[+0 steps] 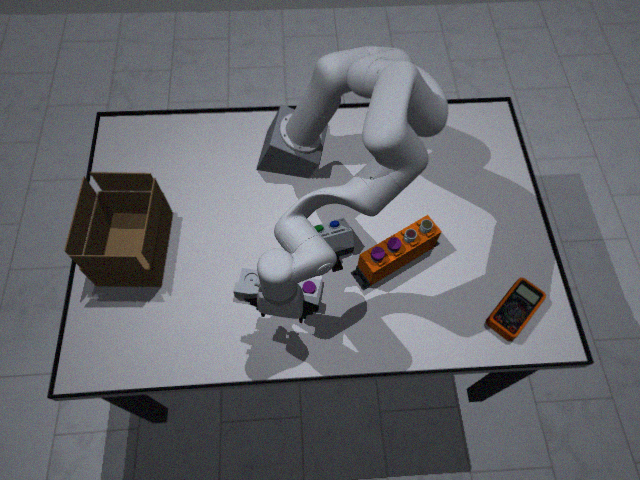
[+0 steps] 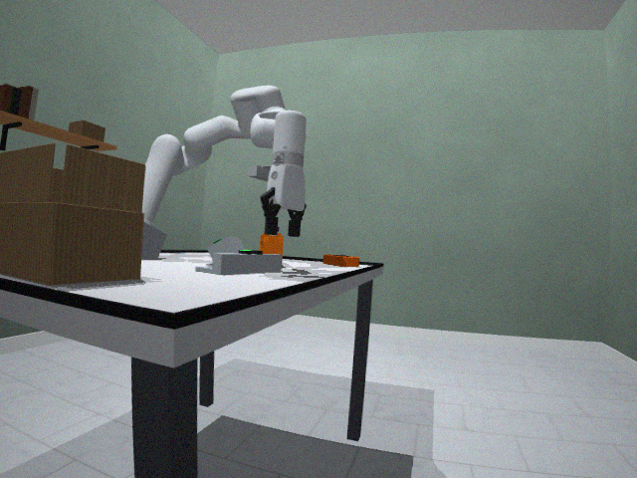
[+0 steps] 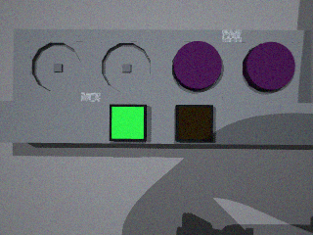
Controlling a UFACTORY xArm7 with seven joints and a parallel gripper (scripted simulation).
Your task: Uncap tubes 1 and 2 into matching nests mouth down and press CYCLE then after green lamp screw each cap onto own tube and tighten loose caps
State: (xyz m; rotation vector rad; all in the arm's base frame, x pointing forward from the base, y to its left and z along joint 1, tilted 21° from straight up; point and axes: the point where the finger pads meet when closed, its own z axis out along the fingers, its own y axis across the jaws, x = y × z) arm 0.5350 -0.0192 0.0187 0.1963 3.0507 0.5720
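The purple cap lies 11 cm behind my hand, 9 cm below it and 1 cm to the left of it. From my hand the other things lie so: blue key (27 cm behind, 12 cm to the left, 4 cm below); then green key (25 cm behind, 8 cm to the left, 4 cm below); then grey key housing (24 cm behind, 10 cm to the left, 5 cm below).
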